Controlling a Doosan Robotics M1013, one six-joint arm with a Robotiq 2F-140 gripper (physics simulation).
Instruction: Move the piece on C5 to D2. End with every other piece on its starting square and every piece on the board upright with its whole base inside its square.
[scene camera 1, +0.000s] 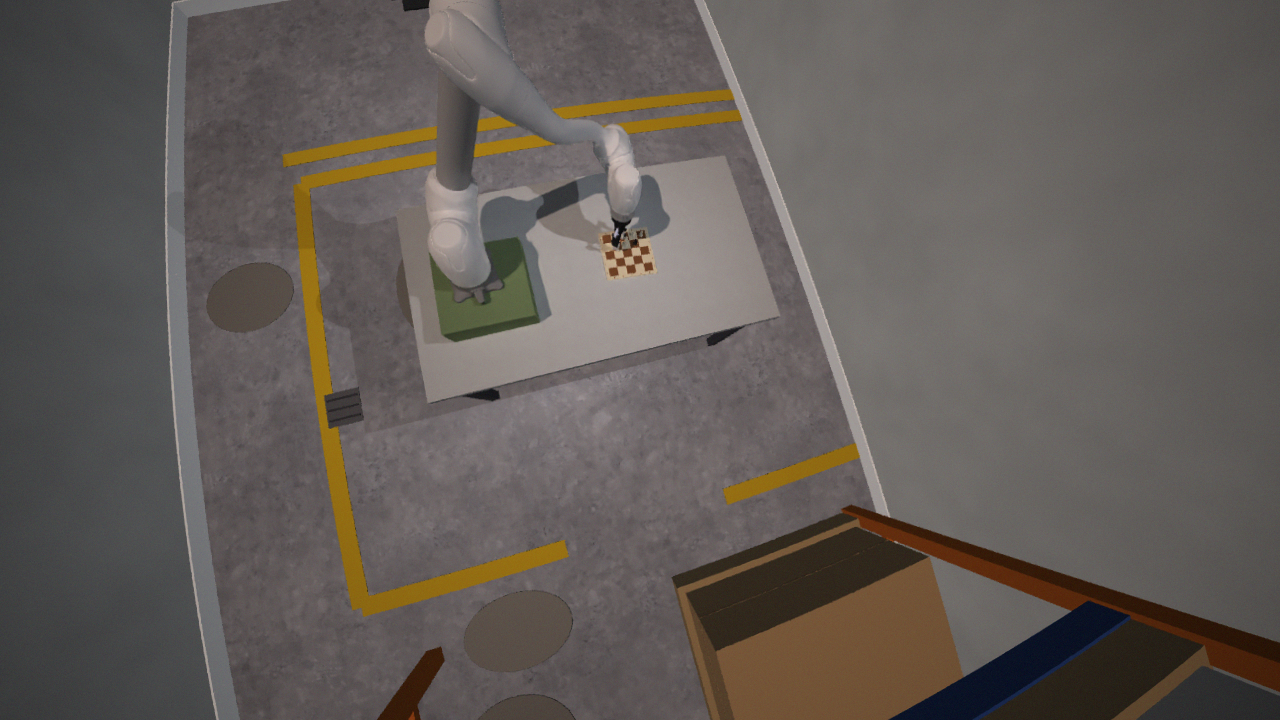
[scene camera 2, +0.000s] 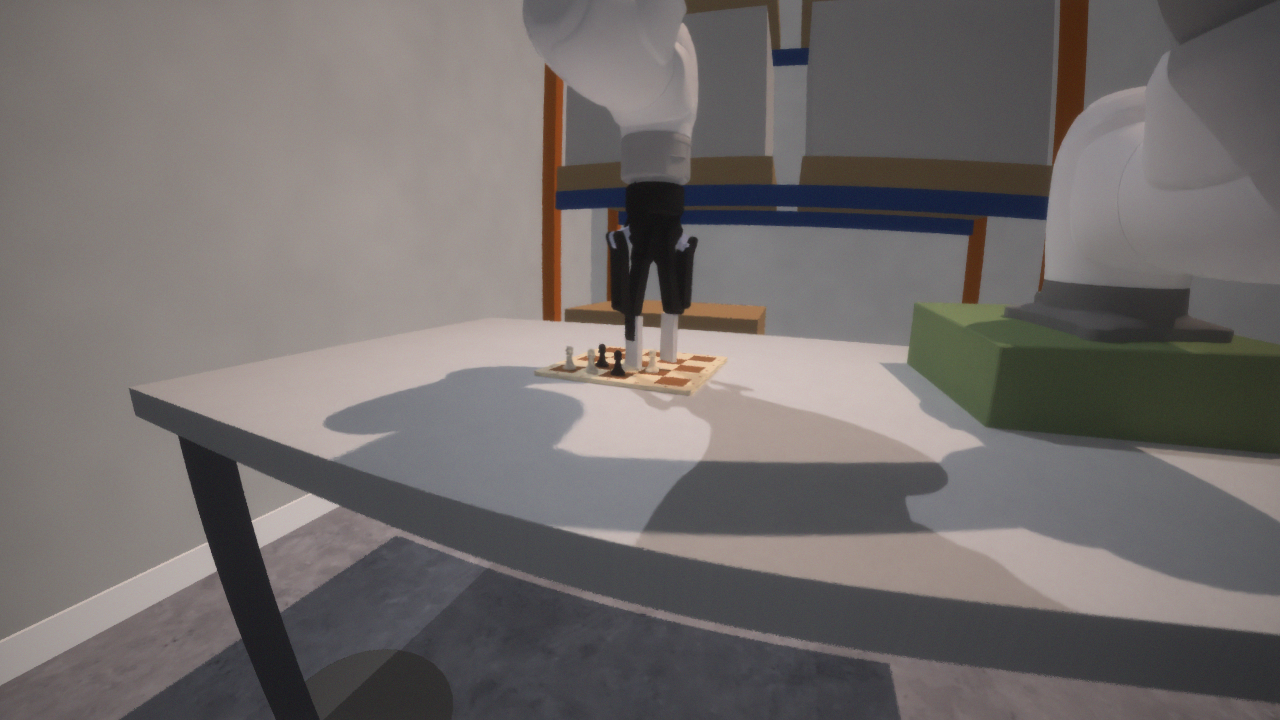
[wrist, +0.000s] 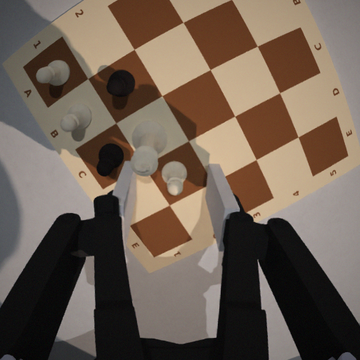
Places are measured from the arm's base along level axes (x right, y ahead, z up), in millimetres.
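Where they show: gripper, fingertip midpoint: (scene camera 1: 618, 243) (scene camera 2: 651, 363); arm's base, origin of the base link: (scene camera 1: 473, 275) (scene camera 2: 1104, 327).
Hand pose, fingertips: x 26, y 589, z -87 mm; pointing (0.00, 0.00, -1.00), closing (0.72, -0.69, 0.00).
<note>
Each offset is from my fingertips to the centre of the thing. Level surfaces: height alone.
A small white pawn @(dx +2, dy -1, dz +4 mm) (wrist: 174, 174) (scene camera 2: 652, 361) stands upright on brown square D2, between the gripper's fingers with gaps on both sides. My gripper (wrist: 171, 179) (scene camera 2: 651, 351) (scene camera 1: 618, 243) is part open, its fingertips low around the pawn. A tall white piece (wrist: 149, 142) stands on C2, close to the left fingertip in the wrist view. A black pawn @(dx -24, dy +40, dz +4 mm) (wrist: 109, 159) (scene camera 2: 617, 363) on C1 is also near that finger. Square C5 (wrist: 289, 54) is empty. The tall piece is hidden in scene camera 2.
A white piece (wrist: 53, 73) stands on A1, another white piece (wrist: 76, 120) on B1 and a black piece (wrist: 120, 84) on B2. The chessboard @(dx +48, dy +25, dz -15 mm) (scene camera 1: 631, 262) lies on the table @(dz -19 mm) (scene camera 1: 572, 313). A green block (scene camera 1: 492, 313) carries the arm's base.
</note>
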